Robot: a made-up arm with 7 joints. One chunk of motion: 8 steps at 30 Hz.
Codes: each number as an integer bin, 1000 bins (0 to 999) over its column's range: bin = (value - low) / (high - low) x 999, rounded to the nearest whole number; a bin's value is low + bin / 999 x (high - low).
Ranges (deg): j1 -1.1..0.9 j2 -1..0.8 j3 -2..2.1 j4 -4.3..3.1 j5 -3..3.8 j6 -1.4..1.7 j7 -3.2..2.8
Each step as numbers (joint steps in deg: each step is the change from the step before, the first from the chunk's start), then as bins.
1 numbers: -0.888 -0.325 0.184 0.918 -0.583 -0.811 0.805
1 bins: 106 375 532 704 355 190 667
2 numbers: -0.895 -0.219 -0.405 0.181 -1.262 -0.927 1.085
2 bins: 102 433 389 605 255 152 713
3 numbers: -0.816 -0.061 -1.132 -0.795 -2.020 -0.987 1.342
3 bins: 142 521 211 473 144 133 756
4 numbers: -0.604 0.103 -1.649 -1.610 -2.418 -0.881 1.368
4 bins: 248 612 86 363 86 167 761
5 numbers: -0.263 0.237 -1.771 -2.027 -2.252 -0.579 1.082
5 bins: 418 687 56 307 110 265 713
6 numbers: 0.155 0.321 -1.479 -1.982 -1.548 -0.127 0.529
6 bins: 627 733 127 313 213 410 621
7 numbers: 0.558 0.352 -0.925 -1.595 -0.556 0.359 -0.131
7 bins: 828 750 262 365 359 567 511
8 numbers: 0.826 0.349 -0.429 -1.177 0.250 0.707 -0.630
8 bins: 962 749 383 422 477 679 428
